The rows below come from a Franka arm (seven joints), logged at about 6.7 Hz.
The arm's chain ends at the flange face. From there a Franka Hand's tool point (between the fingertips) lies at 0.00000 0.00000 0.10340 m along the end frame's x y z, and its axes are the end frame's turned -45 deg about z.
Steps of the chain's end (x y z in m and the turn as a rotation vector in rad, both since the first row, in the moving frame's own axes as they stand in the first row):
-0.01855 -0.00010 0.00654 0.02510 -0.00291 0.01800
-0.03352 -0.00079 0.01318 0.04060 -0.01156 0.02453
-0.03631 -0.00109 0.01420 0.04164 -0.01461 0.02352
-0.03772 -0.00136 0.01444 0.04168 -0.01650 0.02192
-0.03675 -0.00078 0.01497 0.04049 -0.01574 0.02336
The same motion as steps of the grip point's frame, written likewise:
-0.01141 -0.01522 0.00651 0.01981 0.01569 0.01800
-0.02097 -0.02805 0.01309 0.03688 0.02053 0.02453
-0.02288 -0.03053 0.01410 0.03977 0.01911 0.02352
-0.02382 -0.03187 0.01434 0.04114 0.01780 0.02192
-0.02358 -0.03063 0.01487 0.03976 0.01750 0.02336

